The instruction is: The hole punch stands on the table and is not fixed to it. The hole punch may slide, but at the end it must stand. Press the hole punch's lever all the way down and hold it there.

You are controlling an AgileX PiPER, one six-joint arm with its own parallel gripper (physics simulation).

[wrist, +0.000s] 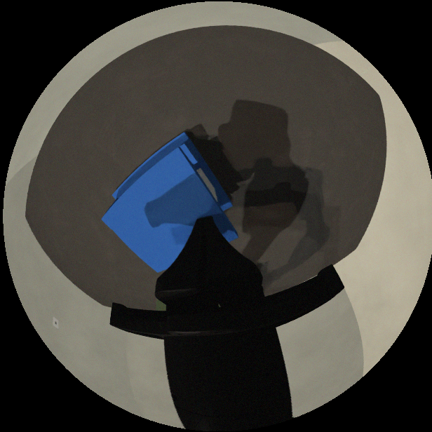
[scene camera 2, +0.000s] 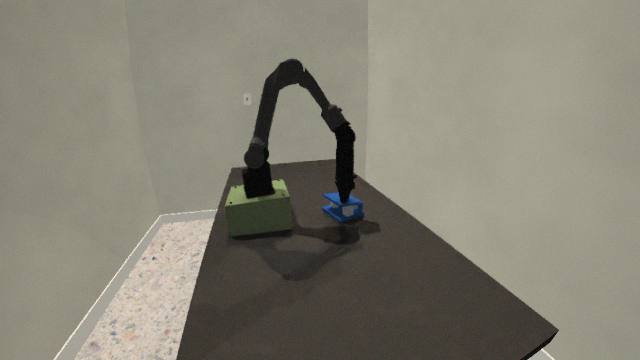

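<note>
The blue hole punch stands upright on the dark table. Its lever is a broad blue plate above the base, running nearly parallel to it in the scene view. A gap with whitish parts shows between lever and base. My gripper is shut and empty and points straight down. Its fingertips are at the lever's top face, apparently touching it, nearer the lever's right end in the scene view. The fingers and the gripper body hide part of the lever in the wrist view.
The green base block carries the arm and stands to the left of the hole punch in the scene view. The dark table has its right edge beyond the hole punch. Shadows of the arm fall on the table.
</note>
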